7 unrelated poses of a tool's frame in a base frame.
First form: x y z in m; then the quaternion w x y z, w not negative.
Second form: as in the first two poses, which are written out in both.
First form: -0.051 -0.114 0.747 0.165 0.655 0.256 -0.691
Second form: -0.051 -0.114 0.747 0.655 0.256 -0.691 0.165
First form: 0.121 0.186 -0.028 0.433 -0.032 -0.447 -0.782
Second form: 0.121 0.186 -0.028 -0.032 -0.447 -0.782 0.433
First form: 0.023 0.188 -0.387 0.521 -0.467 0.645 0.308
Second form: 0.023 0.188 -0.387 -0.467 0.645 0.308 0.521
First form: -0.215 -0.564 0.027 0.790 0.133 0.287 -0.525
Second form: -0.215 -0.564 0.027 0.133 0.287 -0.525 0.790
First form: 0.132 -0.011 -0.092 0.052 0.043 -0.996 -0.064
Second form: 0.132 -0.011 -0.092 0.043 -0.996 -0.064 0.052
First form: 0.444 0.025 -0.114 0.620 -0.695 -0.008 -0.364
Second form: 0.444 0.025 -0.114 -0.695 -0.008 -0.364 0.620
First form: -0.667 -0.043 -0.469 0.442 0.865 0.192 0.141
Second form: -0.667 -0.043 -0.469 0.865 0.192 0.141 0.442
